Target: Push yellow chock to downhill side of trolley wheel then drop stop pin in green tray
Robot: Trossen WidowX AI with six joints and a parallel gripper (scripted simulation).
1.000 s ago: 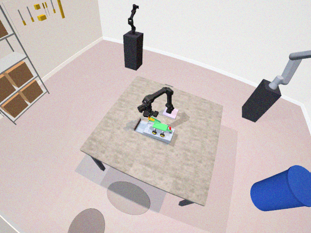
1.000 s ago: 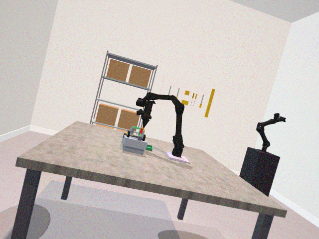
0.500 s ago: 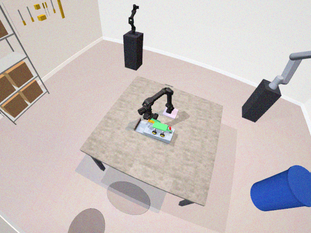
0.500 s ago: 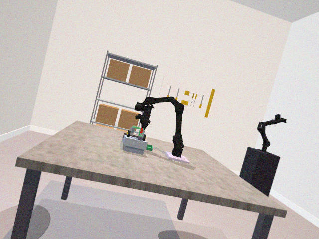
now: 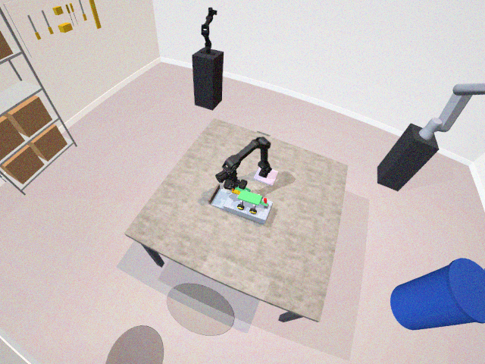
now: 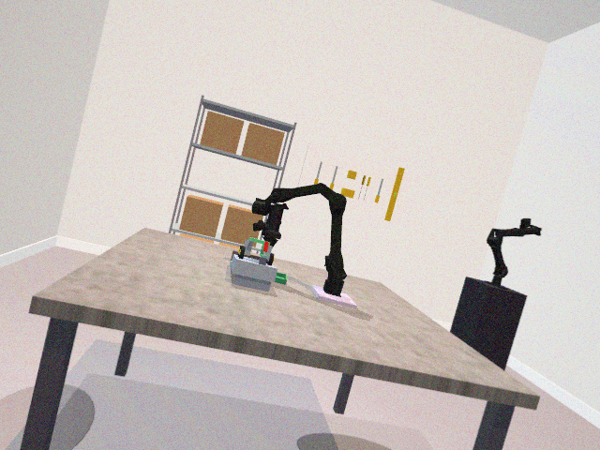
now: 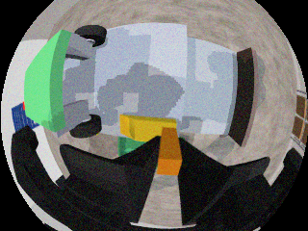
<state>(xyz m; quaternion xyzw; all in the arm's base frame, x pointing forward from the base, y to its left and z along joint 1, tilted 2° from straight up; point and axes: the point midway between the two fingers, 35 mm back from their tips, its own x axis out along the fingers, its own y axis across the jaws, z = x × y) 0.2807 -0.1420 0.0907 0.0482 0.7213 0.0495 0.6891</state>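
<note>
Now: gripper tip 40 mm short of the red-headed stop pin, 240 mm to the right of it and 40 mm below it. From my gripper tip the other things lie so: green tray: 70 mm behind, 40 mm to the left, 90 mm below; then yellow chock: 20 mm to the left, 10 mm below; then brown block: 60 mm ahead, 110 mm to the right, 60 mm below.
</note>
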